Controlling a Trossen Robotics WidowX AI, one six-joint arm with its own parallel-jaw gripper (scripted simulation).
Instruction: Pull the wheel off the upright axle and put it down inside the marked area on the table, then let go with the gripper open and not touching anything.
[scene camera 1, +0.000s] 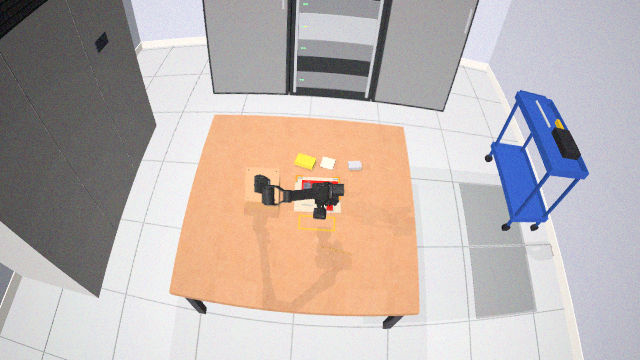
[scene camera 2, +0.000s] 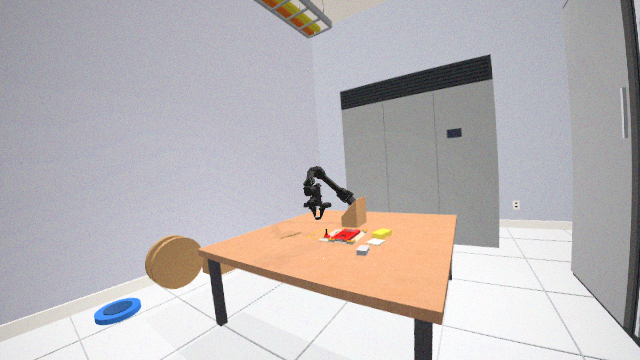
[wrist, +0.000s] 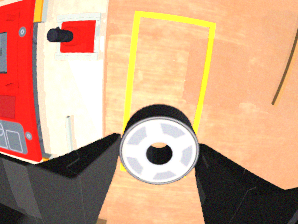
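My gripper (wrist: 158, 146): holding a wheel (wrist: 159, 123).
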